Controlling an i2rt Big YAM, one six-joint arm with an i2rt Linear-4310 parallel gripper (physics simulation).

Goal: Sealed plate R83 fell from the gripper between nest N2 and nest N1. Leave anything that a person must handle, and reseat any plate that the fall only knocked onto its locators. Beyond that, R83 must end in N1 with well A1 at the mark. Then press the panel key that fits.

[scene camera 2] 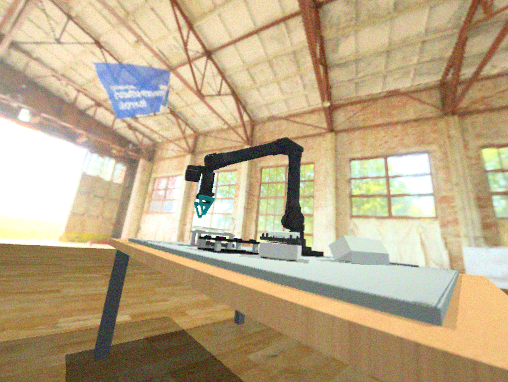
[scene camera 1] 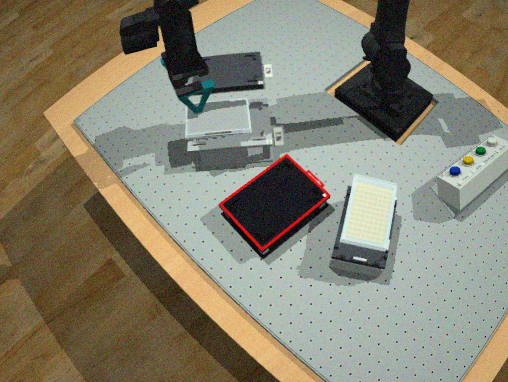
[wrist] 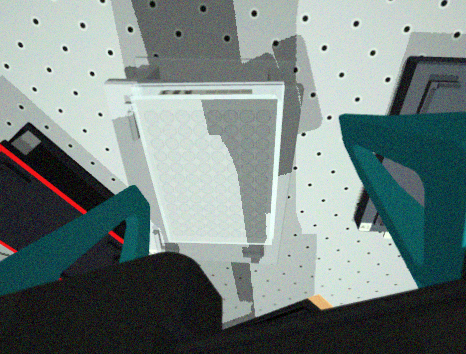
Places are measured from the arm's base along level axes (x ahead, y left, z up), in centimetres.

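Where they show: gripper, fingertip midpoint: (scene camera 2: 201, 216) (scene camera 1: 190, 97) (wrist: 235, 164); arm's base, link origin: (scene camera 1: 387, 95).
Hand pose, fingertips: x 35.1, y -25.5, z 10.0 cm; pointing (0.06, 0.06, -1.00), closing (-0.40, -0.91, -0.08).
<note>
Each offset is from my fingertips to the top centre of the thing. "*": to the spot under its first point.
My gripper (scene camera 1: 187, 94) (scene camera 2: 201, 215) (wrist: 235, 164) is open and empty, above the clear lidded plate; its fingers lie left and right of the plate in the wrist view. The plate {dx -2.1, dy +4.4, dz -4.1 cm} (scene camera 1: 225, 120) (scene camera 2: 215, 232) (wrist: 200, 175) rests on the pale, translucent nest {dx -3.1, dy +6.4, dz -5.6 cm} (scene camera 1: 260, 142) (wrist: 210, 254). It looks raised and shifted or tipped on the nest; exact seating is unclear. A dark strip runs along its upper edge in the wrist view. A dark nest {dx -17.0, dy -8.2, dz -9.8 cm} (scene camera 1: 235, 72) (wrist: 409, 85) stands behind, with no plate visible on it. The key panel {dx -30.7, dy +53.4, dz -3.7 cm} (scene camera 1: 452, 192) (scene camera 2: 360, 250) has blue, yellow, green and white keys.
A red-edged black tray {dx +3.4, dy +23.8, dz -7.5 cm} (scene camera 1: 275, 202) (wrist: 35, 210) stands close beside the pale nest. A yellowish plate {dx -4.3, dy +39.4, dz -4.0 cm} (scene camera 1: 369, 212) sits on another dark nest {* dx +4.0, dy +40.2, dz -6.6 cm} (scene camera 1: 345, 252) near the panel. The arm's black base (scene camera 1: 380, 107) stands at the back right. Wooden edging (scene camera 1: 165, 245) borders the perforated tabletop.
</note>
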